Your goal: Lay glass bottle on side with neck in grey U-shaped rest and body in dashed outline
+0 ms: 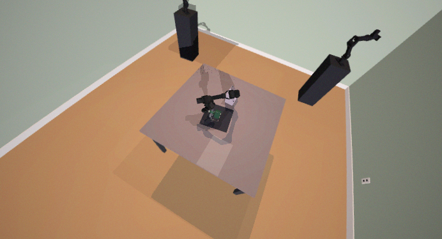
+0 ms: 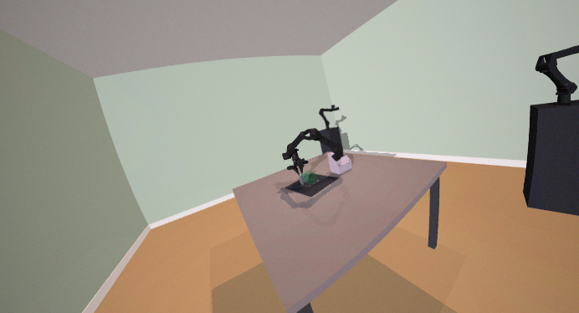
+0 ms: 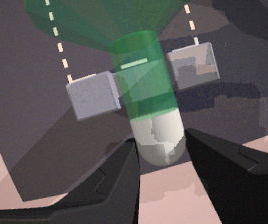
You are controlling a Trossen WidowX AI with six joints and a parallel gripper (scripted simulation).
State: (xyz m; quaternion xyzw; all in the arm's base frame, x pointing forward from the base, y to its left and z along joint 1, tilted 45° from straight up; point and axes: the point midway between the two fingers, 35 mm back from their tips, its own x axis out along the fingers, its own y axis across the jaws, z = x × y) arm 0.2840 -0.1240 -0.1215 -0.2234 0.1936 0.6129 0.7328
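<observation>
My gripper tip is now 5 cm to the right of the green glass bottle. From my gripper tip the other things lie so: dark mat: 1 cm behind, 11 cm to the left, 6 cm below.
</observation>
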